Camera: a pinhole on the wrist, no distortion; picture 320 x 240 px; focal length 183.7 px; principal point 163.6 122.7 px. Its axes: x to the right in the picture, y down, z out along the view. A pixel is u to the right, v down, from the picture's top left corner.
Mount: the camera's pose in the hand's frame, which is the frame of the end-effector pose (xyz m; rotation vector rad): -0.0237 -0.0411 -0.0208 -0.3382 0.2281 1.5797
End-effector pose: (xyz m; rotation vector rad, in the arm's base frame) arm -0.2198 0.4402 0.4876 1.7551 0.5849 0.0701
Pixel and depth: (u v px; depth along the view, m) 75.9 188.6 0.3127
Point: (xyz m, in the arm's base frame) -0.2714 0.1024 0.3707
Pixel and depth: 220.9 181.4 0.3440
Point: -0.2092 0.1180 0.6211
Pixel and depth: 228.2 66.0 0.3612
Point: 0.0013 0.1841 0.5891
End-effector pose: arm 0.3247 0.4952 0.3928 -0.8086 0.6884 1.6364
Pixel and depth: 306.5 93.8 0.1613
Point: 0.1822 0.5303 0.4571
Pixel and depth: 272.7 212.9 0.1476
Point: 0.2393 0.4792 0.5301
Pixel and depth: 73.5 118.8 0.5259
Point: 0.3431 0.9317 0.7624
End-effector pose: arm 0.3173 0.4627 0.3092 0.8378 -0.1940 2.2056
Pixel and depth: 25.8 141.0 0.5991
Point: 0.9079 0.3067 0.7410
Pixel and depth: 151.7 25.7 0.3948
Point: 0.3702 0.3589 0.7019
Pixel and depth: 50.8 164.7 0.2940
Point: 0.6081 0.3555 0.4704
